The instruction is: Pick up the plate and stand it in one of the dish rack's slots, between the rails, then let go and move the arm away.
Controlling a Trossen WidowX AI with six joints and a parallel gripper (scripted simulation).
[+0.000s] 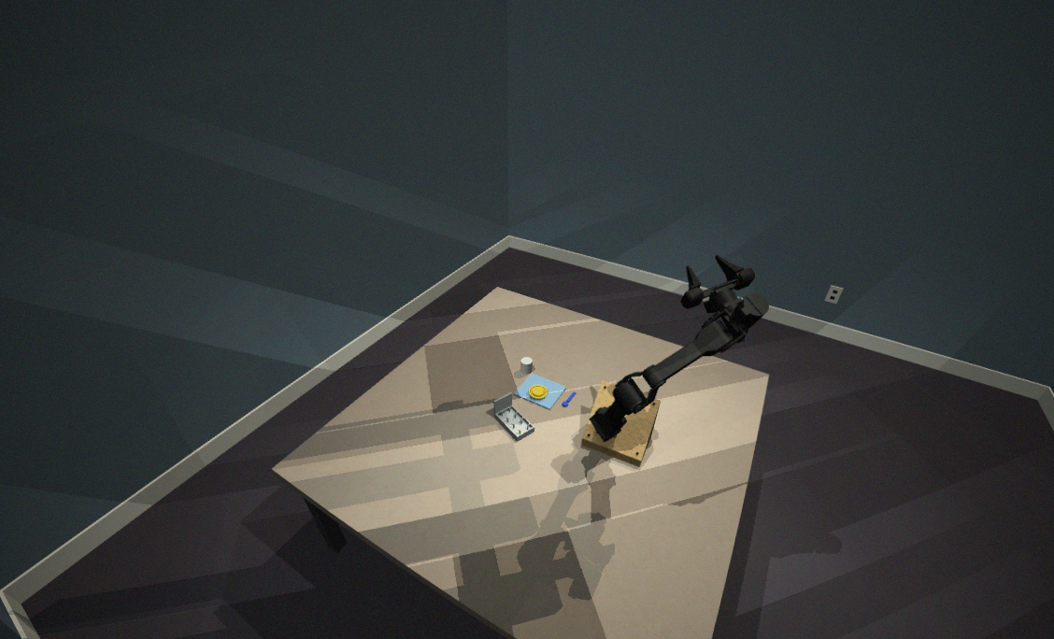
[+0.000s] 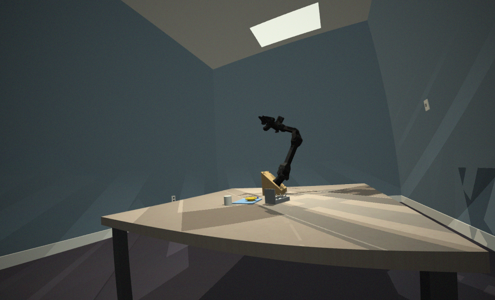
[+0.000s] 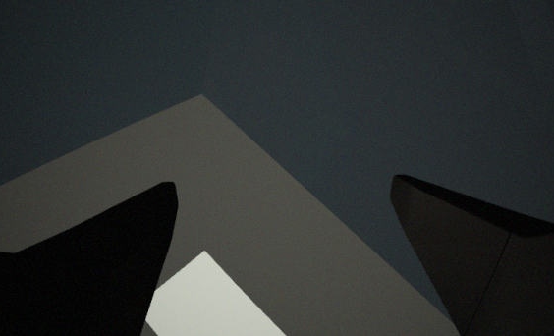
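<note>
The yellow plate lies 43 cm ahead of my gripper tip and 63 cm below it. From my gripper tip the other things lie so: grey dish rack: 46 cm ahead, 16 cm to the left, 62 cm below; white cup: 53 cm ahead, 11 cm to the right, 62 cm below; blue spoon: 32 cm ahead, 2 cm to the right, 64 cm below.
</note>
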